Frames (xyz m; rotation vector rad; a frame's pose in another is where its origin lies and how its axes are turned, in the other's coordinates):
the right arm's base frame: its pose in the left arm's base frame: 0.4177 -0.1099 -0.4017 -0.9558 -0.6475 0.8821
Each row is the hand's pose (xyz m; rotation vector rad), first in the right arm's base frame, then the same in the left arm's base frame.
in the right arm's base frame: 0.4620 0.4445 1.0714 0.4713 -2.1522 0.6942
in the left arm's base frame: -0.3563 0.8625 -0.2821 0.6989 -1.7409 2.4691
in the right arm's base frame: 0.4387 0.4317 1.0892 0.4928 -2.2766 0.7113
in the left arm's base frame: -0.3777 0.8460 -0.2649 -0.8128 1.7331 -2.4182
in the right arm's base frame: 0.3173 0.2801 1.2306 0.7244 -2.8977 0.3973
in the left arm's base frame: -0.4985 0.7557 -0.0780 -1.4078 1.6411 -1.7326
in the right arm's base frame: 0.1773 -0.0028 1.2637 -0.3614 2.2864 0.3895
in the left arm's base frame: -0.4974 0.5659 0.1764 -1.7023 1.4128 -0.4094
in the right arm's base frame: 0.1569 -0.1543 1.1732 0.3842 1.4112 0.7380
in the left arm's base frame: -0.3835 0.4664 0.2697 -1.1900 1.0980 0.6780
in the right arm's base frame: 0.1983 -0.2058 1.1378 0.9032 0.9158 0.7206
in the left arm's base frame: -0.3170 0.4724 0.3037 -0.6208 0.8884 1.0672
